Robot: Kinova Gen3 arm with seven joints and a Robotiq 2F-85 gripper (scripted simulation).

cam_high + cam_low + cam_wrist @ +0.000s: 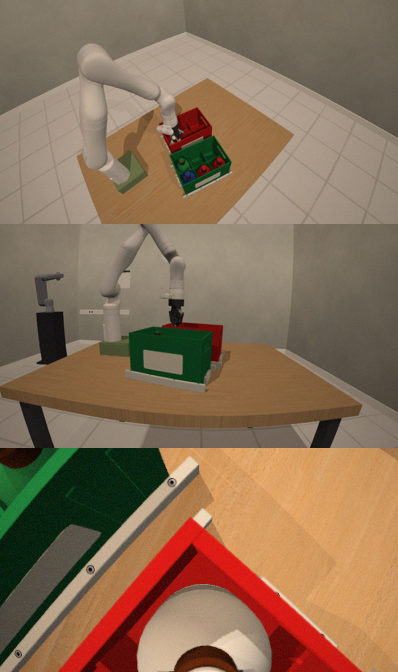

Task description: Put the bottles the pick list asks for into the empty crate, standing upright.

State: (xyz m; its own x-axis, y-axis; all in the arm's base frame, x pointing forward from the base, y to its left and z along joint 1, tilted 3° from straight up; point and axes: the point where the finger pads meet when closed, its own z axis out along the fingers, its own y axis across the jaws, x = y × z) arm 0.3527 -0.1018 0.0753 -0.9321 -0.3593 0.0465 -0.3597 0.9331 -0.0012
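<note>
Right now the white-labelled bottle is 70 mm below my hand. Also, from my hand: green crate (20 mm behind, 200 mm to the right, 80 mm below); red crate (90 mm ahead, 10 mm to the left, 80 mm below); green-label bottle (80 mm behind, 130 mm to the right, 70 mm below).
</note>
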